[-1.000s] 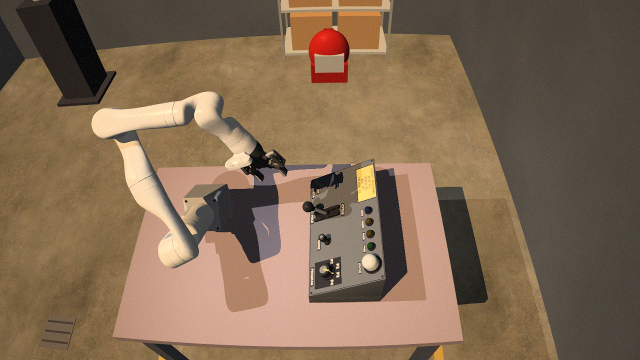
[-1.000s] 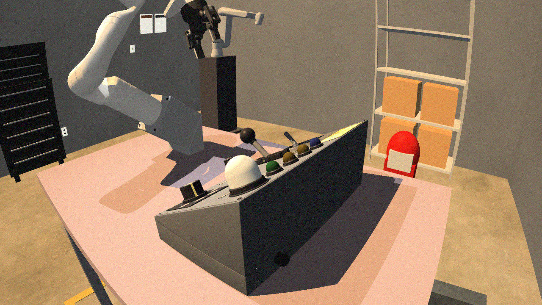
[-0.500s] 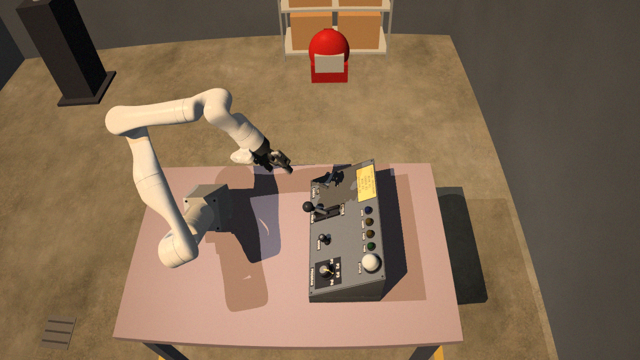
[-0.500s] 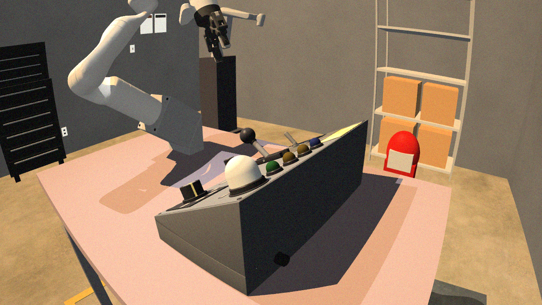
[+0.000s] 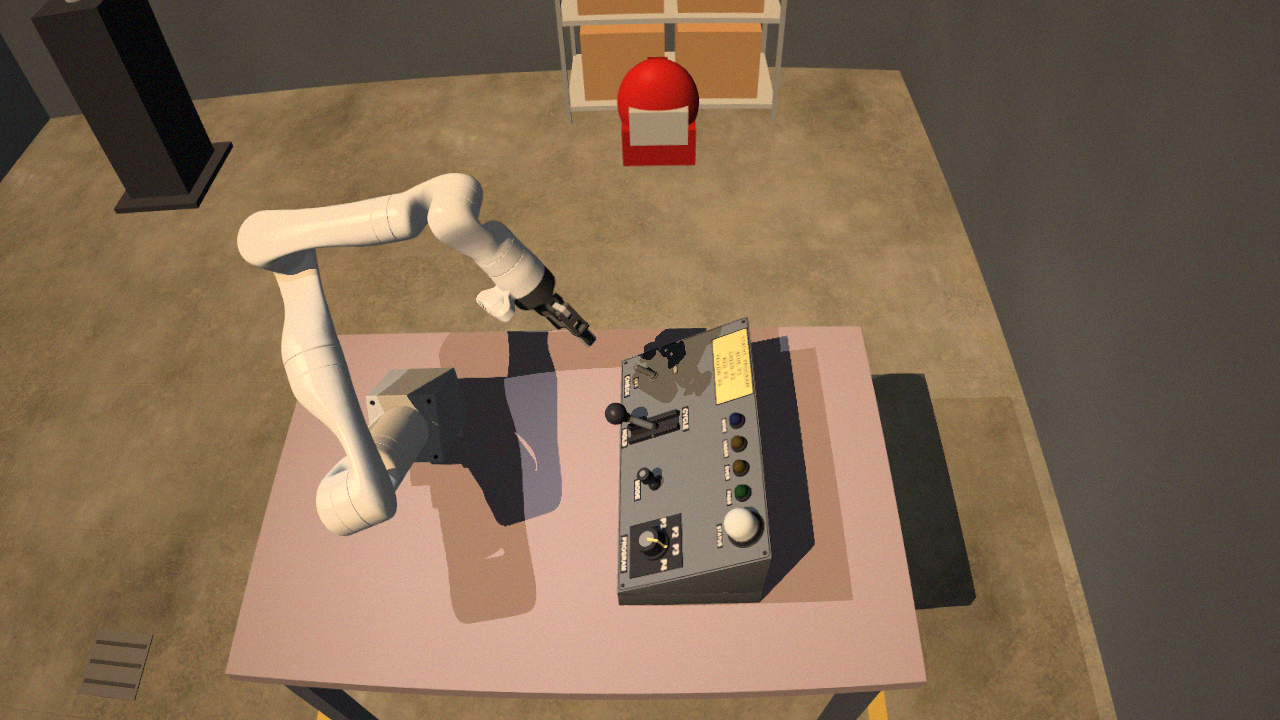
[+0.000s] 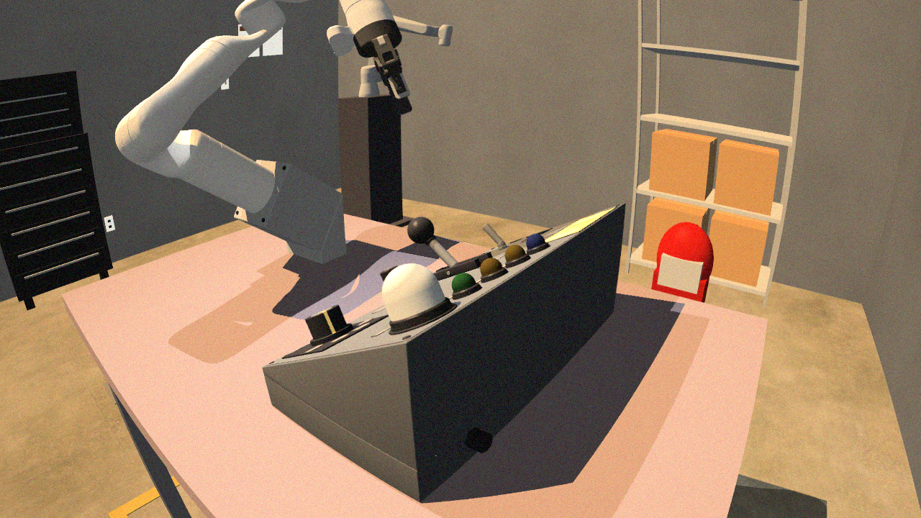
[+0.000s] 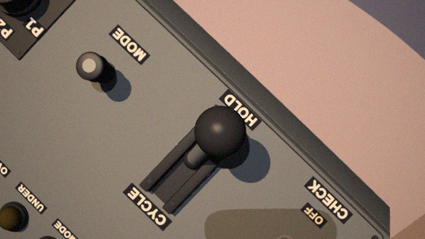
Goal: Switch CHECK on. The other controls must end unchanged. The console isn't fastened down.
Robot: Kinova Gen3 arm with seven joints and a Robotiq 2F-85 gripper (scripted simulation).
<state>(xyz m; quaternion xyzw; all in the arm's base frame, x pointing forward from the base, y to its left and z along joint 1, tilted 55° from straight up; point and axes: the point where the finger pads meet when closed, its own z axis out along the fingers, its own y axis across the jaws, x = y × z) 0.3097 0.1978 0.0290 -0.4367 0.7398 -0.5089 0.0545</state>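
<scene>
My gripper is now 11 cm short of the check toggle, 9 cm to the right of it and 22 cm above it. Also, from my hand: mode toggle 12 cm ahead, 15 cm to the right, 23 cm below; then black ball lever 10 cm ahead, 3 cm to the right, 22 cm below.
</scene>
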